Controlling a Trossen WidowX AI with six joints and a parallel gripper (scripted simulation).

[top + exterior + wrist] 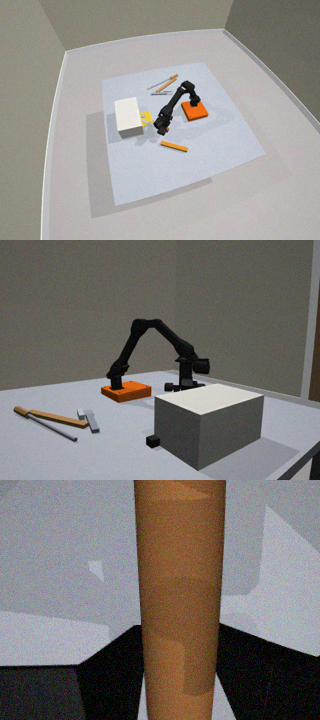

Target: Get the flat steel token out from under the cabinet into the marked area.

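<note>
Right now my gripper tip is 170 mm to the right of the orange flat bar, 50 mm past it and 10 mm below it. From my gripper tip the other things lie so: small grey token: 180 mm ahead, 160 mm to the right; then wooden stick: 540 mm to the right, 100 mm behind.
</note>
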